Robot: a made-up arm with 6 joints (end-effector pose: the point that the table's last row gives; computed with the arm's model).
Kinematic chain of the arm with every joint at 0, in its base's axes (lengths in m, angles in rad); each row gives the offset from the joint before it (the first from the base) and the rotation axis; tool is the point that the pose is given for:
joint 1: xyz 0 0 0.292 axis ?
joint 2: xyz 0 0 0 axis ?
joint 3: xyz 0 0 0.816 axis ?
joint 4: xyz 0 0 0 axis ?
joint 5: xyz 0.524 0 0 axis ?
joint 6: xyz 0 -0.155 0 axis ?
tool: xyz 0 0 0
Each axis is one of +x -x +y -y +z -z.
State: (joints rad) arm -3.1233 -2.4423 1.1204 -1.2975 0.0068 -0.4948
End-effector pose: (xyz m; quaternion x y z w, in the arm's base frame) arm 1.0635 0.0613 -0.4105 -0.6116 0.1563 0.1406 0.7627
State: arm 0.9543 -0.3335 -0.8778 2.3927 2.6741 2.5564
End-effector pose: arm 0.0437 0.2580 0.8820 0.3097 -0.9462 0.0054 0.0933
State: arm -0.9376 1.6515 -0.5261 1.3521 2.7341 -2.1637
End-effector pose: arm 0.3509 -0.5349 -0.2905 0.9062 -0.1797 0.3688 0.1024
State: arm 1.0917 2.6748 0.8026 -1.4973 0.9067 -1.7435
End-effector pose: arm 0.0396 0.0516 -0.8912 0.6445 0.0479 -0.4227 0.6354
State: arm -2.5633 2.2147 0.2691 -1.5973 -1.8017 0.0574
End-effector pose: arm -0.2629 -0.1765 -0.6288 -0.8448 0.5001 -0.1705 0.0845
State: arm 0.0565 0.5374 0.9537 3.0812 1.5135 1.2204
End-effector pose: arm 0.8830 0.2049 1.2134 0.6995 0.3389 -0.3994 0.4861
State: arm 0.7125 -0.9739 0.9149 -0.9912 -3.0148 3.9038
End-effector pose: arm -0.4860 -0.5320 1.2889 0.3604 0.6202 -0.0877 0.6912
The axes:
joint 1: +z
joint 2: +y
joint 3: -y
joint 4: -x
joint 5: -y
joint 6: -x

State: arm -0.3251 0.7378 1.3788 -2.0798 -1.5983 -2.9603
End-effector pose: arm 1.0190 -0.2637 1.1007 -0.6037 -0.7056 0.1058 0.3556
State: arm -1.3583 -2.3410 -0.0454 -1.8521 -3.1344 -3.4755
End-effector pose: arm -0.1312 0.8122 0.2148 0.6946 -0.1938 -0.6239 0.3012
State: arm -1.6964 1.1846 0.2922 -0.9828 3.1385 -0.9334
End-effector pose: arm -0.2086 -0.9658 0.1105 -0.6825 -0.5890 -0.3393 0.2687
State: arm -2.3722 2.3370 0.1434 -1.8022 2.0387 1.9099
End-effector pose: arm -0.0900 -0.1367 -0.6114 -0.2551 -0.9018 0.1543 0.3130
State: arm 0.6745 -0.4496 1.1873 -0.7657 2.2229 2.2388
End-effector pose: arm -0.1505 -0.2634 1.5569 0.5173 -0.1172 -0.7224 0.4437
